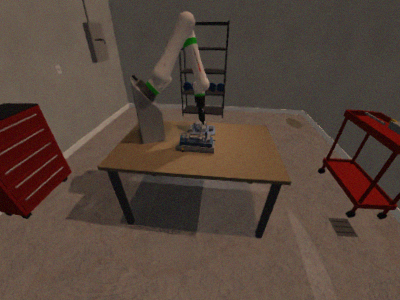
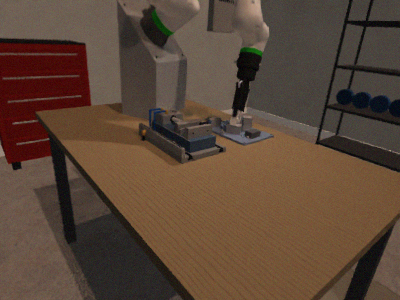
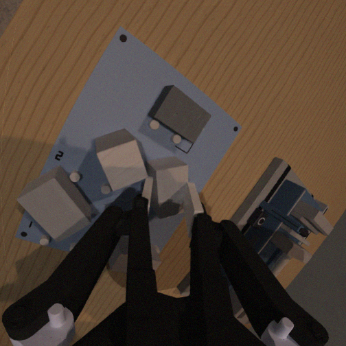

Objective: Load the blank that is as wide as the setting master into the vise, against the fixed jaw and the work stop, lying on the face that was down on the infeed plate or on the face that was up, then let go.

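Frame: origin at the arm's base, x ahead, y left, z up, level; metres.
Seen in the pictures: gripper, fingertip midpoint: (image 1: 202, 128) (image 2: 234, 125); arm's base, link origin: (image 1: 146, 95) (image 2: 152, 32).
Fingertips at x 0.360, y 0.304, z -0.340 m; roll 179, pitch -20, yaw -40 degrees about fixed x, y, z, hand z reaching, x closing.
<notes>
Pixels of each thing's top centre, then the offset from my fingertips to it. Level surfaces: height alone.
- blue infeed plate, top centre: (image 2: 236, 130) (image 1: 201, 129) 0.022 m back, 0.023 m left, 0.029 m down
- pale upright block, top centre: (image 2: 247, 117) 0.021 m back, 0.066 m left, 0.031 m up
- dark grey block, top centre: (image 2: 253, 130) 0.057 m ahead, 0.061 m left, 0.004 m down
- grey vise, top centre: (image 2: 181, 117) (image 1: 196, 135) 0.085 m ahead, 0.243 m right, 0.062 m up
- wooden table, surface height: 0.037 m down
My gripper (image 1: 202, 123) (image 2: 236, 119) (image 3: 168, 190) is over the blue infeed plate (image 2: 246, 140) (image 3: 107, 75), its fingers closed against both sides of a grey block (image 2: 233, 128) (image 3: 171, 180). Whether this block is clear of the plate cannot be told. A pale upright block (image 2: 247, 121) (image 3: 122, 167) stands close beside it. A wide grey block (image 3: 55, 202) sits by the plate's "1" mark. A dark grey block (image 2: 252, 133) (image 3: 182, 115) lies against two pins. Which is the setting master is unclear. The blue and grey vise (image 1: 197, 141) (image 2: 200, 142) (image 3: 290, 194) stands beside the plate.
Round pins (image 3: 75, 177) rise from the plate near the blocks. A pale piece (image 3: 122, 262) is partly hidden behind the fingers. The arm's grey pedestal (image 1: 150, 122) (image 2: 170, 82) stands at the back of the wooden table (image 1: 240, 155) (image 2: 240, 200). A red cart (image 1: 357, 206) and red drawer cabinet (image 2: 45, 100) stand apart.
</notes>
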